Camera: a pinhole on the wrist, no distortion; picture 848 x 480 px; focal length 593.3 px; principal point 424.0 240.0 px. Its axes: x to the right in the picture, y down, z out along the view. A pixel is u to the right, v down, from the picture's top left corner.
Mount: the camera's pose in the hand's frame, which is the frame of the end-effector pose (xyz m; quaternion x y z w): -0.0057 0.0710 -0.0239 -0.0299 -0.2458 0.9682 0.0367
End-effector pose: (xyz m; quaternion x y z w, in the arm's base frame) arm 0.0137 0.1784 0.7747 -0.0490 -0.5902 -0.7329 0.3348
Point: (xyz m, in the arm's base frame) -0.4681 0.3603 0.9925
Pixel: outside the picture
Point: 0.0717 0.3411 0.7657
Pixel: 786 196
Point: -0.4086 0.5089 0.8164
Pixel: 146 264
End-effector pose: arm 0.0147 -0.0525 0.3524 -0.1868 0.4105 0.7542 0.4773
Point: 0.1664 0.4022 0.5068
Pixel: 284 196
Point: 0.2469 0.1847 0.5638
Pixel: 530 286
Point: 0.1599 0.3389 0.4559
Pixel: 265 242
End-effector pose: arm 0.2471 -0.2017 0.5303 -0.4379 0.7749 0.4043 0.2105
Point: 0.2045 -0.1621 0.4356
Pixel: 31 237
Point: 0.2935 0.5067 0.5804
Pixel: outside the picture
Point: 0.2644 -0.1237 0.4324
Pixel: 294 318
